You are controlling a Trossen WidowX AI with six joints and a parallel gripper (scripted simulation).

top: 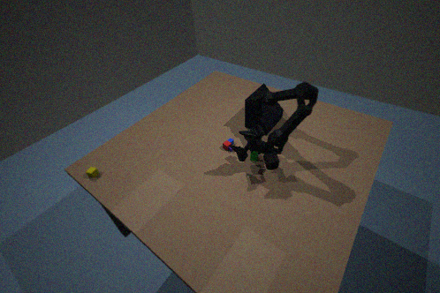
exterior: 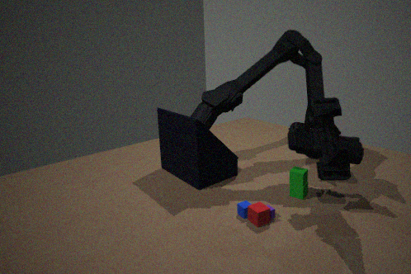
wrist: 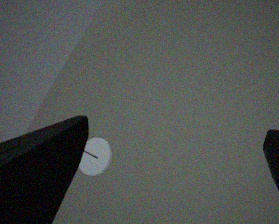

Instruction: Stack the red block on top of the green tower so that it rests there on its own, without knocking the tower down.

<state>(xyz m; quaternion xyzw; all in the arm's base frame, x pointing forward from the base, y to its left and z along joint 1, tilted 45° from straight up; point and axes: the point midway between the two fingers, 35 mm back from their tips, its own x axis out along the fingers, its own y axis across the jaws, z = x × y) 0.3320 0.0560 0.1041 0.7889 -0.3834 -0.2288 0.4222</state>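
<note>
Now: gripper tip 110 mm past the red block, 120 mm to the left of it and 190 mm above it. From my gripper tip the other things lie so: blue block 140 mm behind, 120 mm to the right, 200 mm below; then yellow block 410 mm ahead, 590 mm to the right, 190 mm below; then small purple block 100 mm behind, 90 mm to the right, 200 mm below.
</note>
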